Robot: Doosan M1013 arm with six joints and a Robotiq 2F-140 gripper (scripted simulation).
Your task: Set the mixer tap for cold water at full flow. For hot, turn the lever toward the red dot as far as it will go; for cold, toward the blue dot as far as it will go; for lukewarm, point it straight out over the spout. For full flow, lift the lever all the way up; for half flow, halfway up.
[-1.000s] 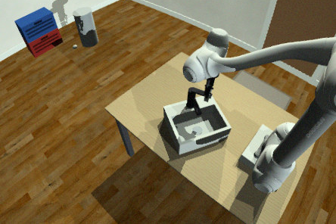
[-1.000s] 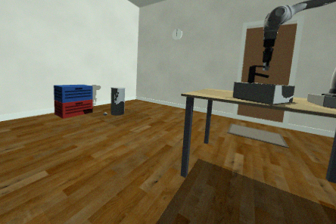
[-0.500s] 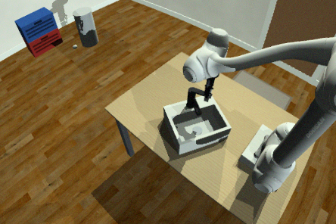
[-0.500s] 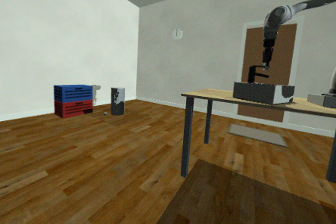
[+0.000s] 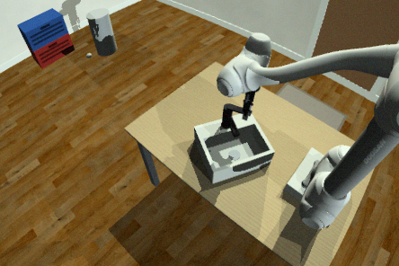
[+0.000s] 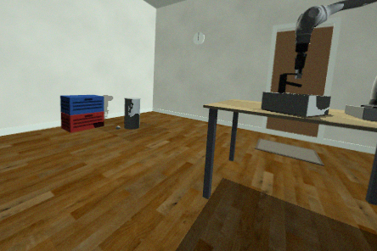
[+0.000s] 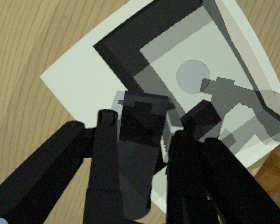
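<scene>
The lever is 4 cm ahead of my hand and 1 cm to the left of it. Round my hand: white sink basin 23 cm below, 8 cm to the left, 1 cm behind.
</scene>
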